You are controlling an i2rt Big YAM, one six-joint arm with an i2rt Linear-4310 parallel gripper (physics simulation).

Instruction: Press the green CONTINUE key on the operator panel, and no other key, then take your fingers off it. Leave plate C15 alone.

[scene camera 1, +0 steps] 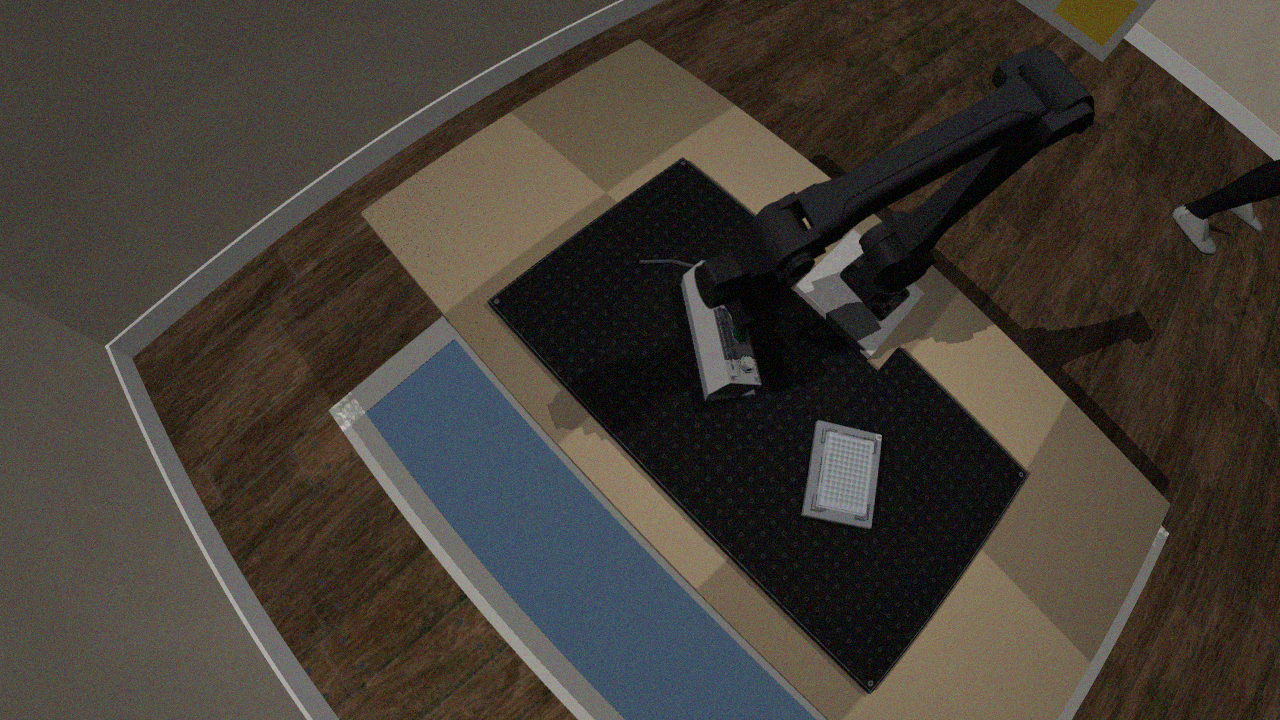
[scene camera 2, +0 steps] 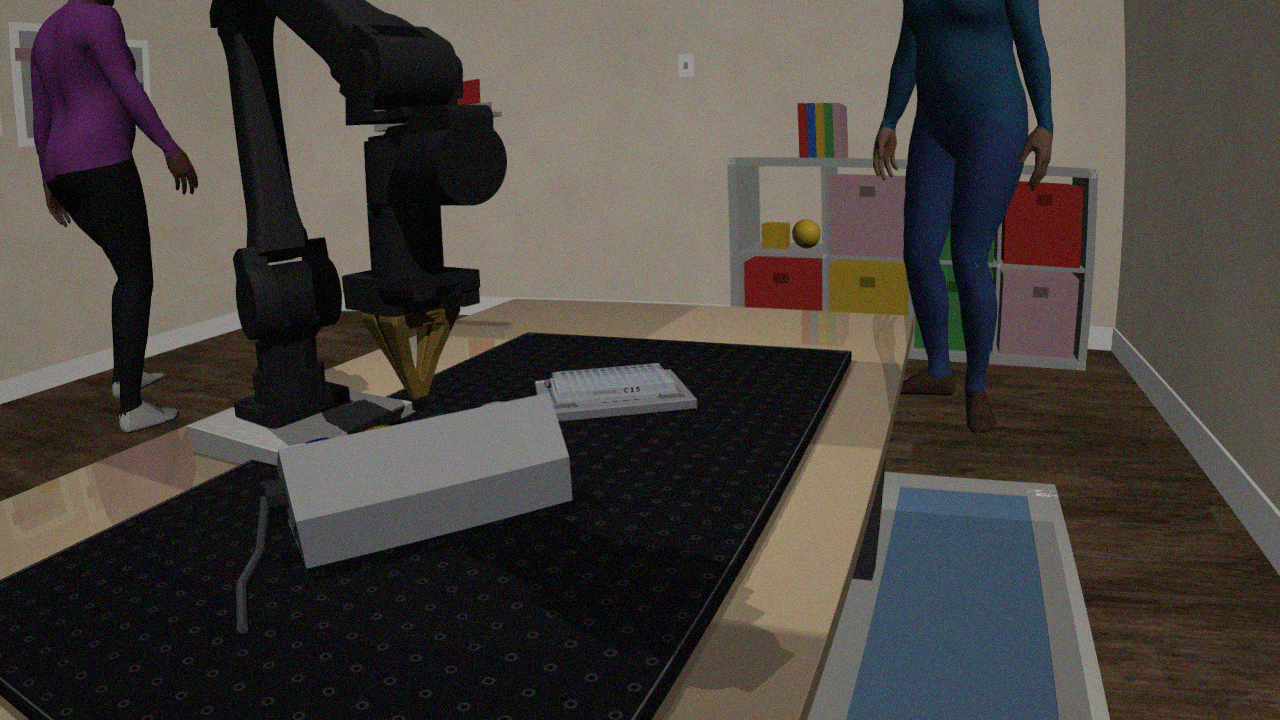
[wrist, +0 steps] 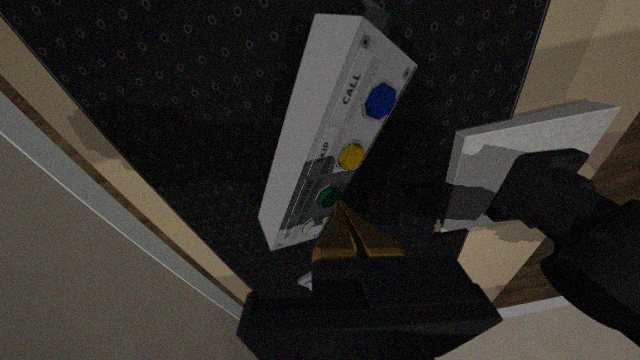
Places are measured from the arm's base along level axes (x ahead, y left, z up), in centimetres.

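Pixels of known places: gripper, fingertip midpoint: (scene camera 1: 743,322) (scene camera 2: 419,397) (wrist: 338,205); arm's base, origin of the base link: (scene camera 1: 873,286) (scene camera 2: 292,407) (wrist: 526,185).
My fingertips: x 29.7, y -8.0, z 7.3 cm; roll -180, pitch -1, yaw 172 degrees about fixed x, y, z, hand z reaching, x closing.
For each thing: its top centre in the pictures, then the offset to it from my fingertips. "*": a spot on its surface instead. Level surfaces: height alone.
- operator panel, middle of its top: (scene camera 2: 412,414) (wrist: 318,182) (scene camera 1: 725,317) dx +1.5, dy -2.5, dz -0.4 cm
- blue CALL, middle of its top: (wrist: 387,105) dx -4.3, dy -7.9, dz -1.3 cm
- yellow SKIP, middle of its top: (wrist: 355,162) dx -1.9, dy -3.5, dz -1.3 cm
- green CONTINUE, middle of its top: (wrist: 332,203) dx +0.5, dy +0.9, dz -1.3 cm
- whitish key, middle of its top: (wrist: 312,233) (scene camera 1: 747,360) dx +3.2, dy +5.1, dz -1.3 cm
- Plate C15, middle of its top: (scene camera 2: 611,376) (scene camera 1: 847,472) dx +0.5, dy +29.3, dz -6.1 cm
- black mat, its level: dz -8.8 cm
- wooden table, its level: dz -10.1 cm
- grey cable, surface spot: (scene camera 2: 253,573) * dx -2.5, dy -17.4, dz -8.5 cm
The operator panel (scene camera 1: 707,335) (scene camera 2: 420,474) (wrist: 300,115) is a white sloped box on the black mat. In the wrist view its keys are blue CALL (wrist: 381,101), yellow SKIP (wrist: 352,156), green CONTINUE (wrist: 328,197) and a whitish key (wrist: 310,227) at the near end, partly hidden by the fingers. My gripper (scene camera 2: 418,396) (wrist: 338,205) is shut and empty, pointing down. Its tips are right by the green key, on the keyed side of the panel. Whether they touch it, I cannot tell. Plate C15 (scene camera 1: 845,474) (scene camera 2: 617,386) lies flat on the mat, apart from the gripper.
The black mat (scene camera 1: 626,223) (scene camera 2: 501,617) lies on a wooden table (scene camera 1: 429,214). A grey cable (scene camera 1: 662,261) (scene camera 2: 253,573) leaves the panel's far end. The arm's pale base plate (wrist: 480,165) is beside the panel. Two people stand beyond the table in the second scene view.
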